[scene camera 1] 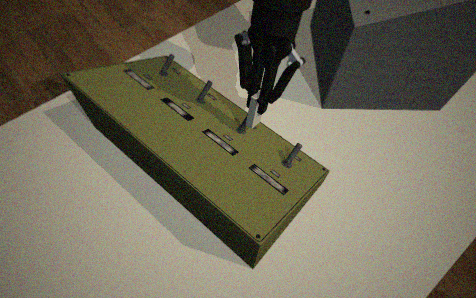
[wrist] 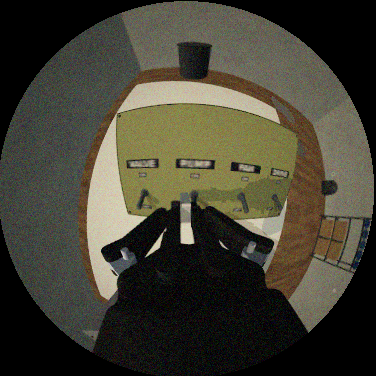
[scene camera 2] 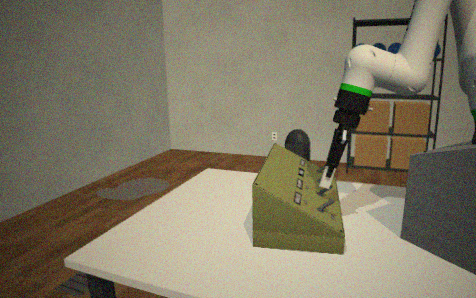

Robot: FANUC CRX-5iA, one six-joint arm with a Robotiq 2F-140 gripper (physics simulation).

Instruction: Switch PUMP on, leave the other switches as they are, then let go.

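Places are measured from the arm's base along level axes (x left, y back, z up), in millimetres.
Pixels of known places: gripper, fingertip midpoint: point(scene camera 1: 252, 123) point(wrist: 183, 199) point(scene camera 2: 324, 186).
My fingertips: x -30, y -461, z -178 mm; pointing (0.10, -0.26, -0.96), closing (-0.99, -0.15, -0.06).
For each thing: its middle in the pictures, then the offset to it from my fingertips. "pt": a spot on its surface instead. Level surfaces: height alone.
- olive panel box, body centre: point(scene camera 1: 197, 143) point(wrist: 215, 168) point(scene camera 2: 297, 195) dz -64, dx -73, dy -91 mm
- PUMP plate, surface spot: point(scene camera 1: 220, 142) point(wrist: 194, 162) pt dz +0, dx -12, dy -77 mm
- PUMP lever, body centre: point(scene camera 1: 247, 120) point(wrist: 193, 202) dz -15, dx -21, dy +5 mm
- VALVE lever, body centre: point(scene camera 1: 293, 153) point(wrist: 140, 199) dz -15, dx +99, dy +15 mm
- FAN lever, body centre: point(scene camera 1: 205, 90) point(wrist: 244, 203) dz -15, dx -140, dy -5 mm
- DRIVE lever, body centre: point(scene camera 1: 167, 63) point(wrist: 277, 202) dz -15, dx -260, dy -16 mm
- white table, its level: dz -130 mm
The olive panel box point(scene camera 1: 165, 135) point(scene camera 2: 280, 200) point(wrist: 200, 130) has a sloped face with a row of four toggle levers, each below a label plate. The PUMP plate point(scene camera 1: 220, 142) point(wrist: 195, 163) is second from the left in the wrist view; its lettering is blurred. The PUMP lever point(scene camera 1: 242, 128) point(wrist: 194, 195) shows its base; its tip is hidden at the fingers. The VALVE lever point(scene camera 1: 292, 155) point(wrist: 143, 199), FAN lever point(scene camera 1: 204, 91) point(wrist: 243, 202) and DRIVE lever point(scene camera 1: 167, 65) point(wrist: 276, 202) lean away from their plates. My gripper point(scene camera 1: 254, 112) point(scene camera 2: 326, 179) point(wrist: 183, 199) is shut and empty, its fingertips right at the PUMP lever.
The box stands on a white table point(scene camera 1: 380, 200) point(scene camera 2: 165, 230). A large grey block point(scene camera 1: 395, 65) point(scene camera 2: 440, 195) stands near the arm's side. A dark bin point(scene camera 2: 298, 144) point(wrist: 194, 60) is beyond the table, and a shelf rack point(scene camera 2: 382, 22) stands by the wall.
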